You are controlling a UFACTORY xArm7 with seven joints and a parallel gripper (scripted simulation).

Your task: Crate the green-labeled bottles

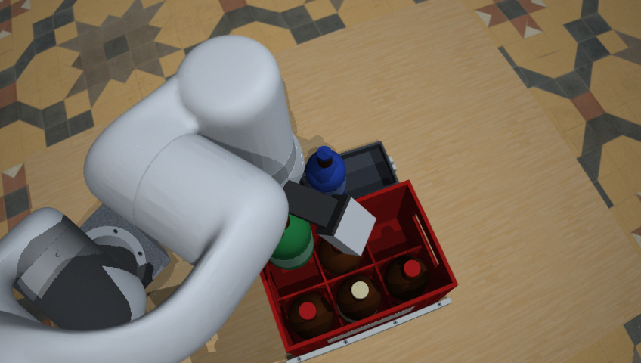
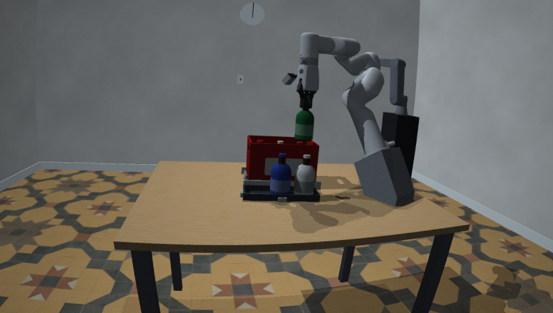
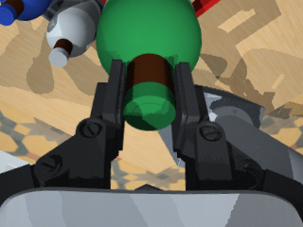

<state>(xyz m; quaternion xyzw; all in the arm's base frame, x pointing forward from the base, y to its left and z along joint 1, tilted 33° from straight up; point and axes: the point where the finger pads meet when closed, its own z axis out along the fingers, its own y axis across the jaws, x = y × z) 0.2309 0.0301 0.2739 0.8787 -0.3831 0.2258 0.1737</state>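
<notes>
My hand is 7 cm above the green bottle. Also, from my hand: white bottle 3 cm ahead, 15 cm to the left, 25 cm below; then red crate 7 cm ahead, 6 cm to the right, 25 cm below; then blue bottle 12 cm ahead, 14 cm to the left, 25 cm below.
</notes>
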